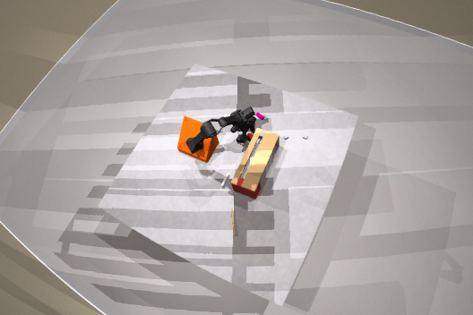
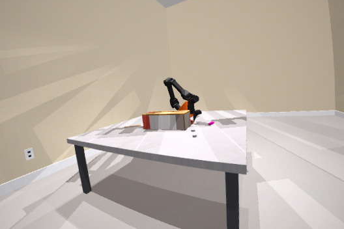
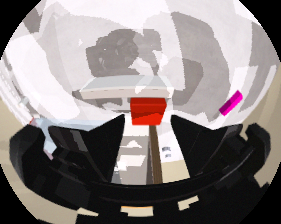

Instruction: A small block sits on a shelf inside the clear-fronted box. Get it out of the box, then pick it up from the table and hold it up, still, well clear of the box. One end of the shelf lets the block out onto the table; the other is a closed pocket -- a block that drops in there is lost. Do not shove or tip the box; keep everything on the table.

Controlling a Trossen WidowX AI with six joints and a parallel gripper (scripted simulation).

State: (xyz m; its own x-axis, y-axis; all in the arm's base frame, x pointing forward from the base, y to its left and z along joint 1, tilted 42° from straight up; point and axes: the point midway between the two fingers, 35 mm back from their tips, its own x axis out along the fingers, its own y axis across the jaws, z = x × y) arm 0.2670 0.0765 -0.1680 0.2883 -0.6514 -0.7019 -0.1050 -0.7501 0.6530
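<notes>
My gripper tip is 20 mm past the red block. Also, from my gripper tip: tan box (180 mm to the right, 50 mm ahead, 40 mm above); thin wooden stick (550 mm to the right, 50 mm ahead, 20 mm below).
</notes>
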